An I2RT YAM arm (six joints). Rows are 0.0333 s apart.
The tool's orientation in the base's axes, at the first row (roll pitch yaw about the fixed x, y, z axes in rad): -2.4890 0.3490 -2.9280
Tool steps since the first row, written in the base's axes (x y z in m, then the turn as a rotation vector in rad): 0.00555 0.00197 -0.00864 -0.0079 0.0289 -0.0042; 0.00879 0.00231 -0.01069 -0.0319 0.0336 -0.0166; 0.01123 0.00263 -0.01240 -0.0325 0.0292 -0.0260; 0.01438 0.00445 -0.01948 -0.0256 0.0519 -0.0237; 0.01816 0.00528 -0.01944 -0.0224 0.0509 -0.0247; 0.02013 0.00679 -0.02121 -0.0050 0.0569 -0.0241; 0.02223 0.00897 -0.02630 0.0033 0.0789 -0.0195; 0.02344 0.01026 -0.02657 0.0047 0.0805 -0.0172; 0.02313 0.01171 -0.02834 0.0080 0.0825 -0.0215; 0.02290 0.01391 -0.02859 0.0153 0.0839 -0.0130; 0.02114 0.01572 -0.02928 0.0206 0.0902 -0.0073; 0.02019 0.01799 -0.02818 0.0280 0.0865 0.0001; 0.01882 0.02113 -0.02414 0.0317 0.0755 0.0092
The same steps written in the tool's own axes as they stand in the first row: -0.00253 0.00674 0.00758 0.0029 0.0258 -0.0155; -0.00488 0.00830 0.01021 0.0283 0.0359 -0.0182; -0.00660 0.00962 0.01228 0.0329 0.0377 -0.0090; -0.00743 0.01526 0.01783 0.0213 0.0552 -0.0202; -0.01108 0.01605 0.01884 0.0189 0.0551 -0.0177; -0.01259 0.01837 0.02013 0.0015 0.0603 -0.0145; -0.01321 0.02313 0.02359 -0.0121 0.0760 -0.0264; -0.01448 0.02439 0.02358 -0.0145 0.0760 -0.0284; -0.01388 0.02658 0.02400 -0.0164 0.0802 -0.0250; -0.01402 0.02852 0.02292 -0.0263 0.0768 -0.0292; -0.01253 0.03034 0.02177 -0.0344 0.0789 -0.0348; -0.01249 0.03154 0.01936 -0.0430 0.0719 -0.0354; -0.01324 0.03176 0.01412 -0.0473 0.0578 -0.0348
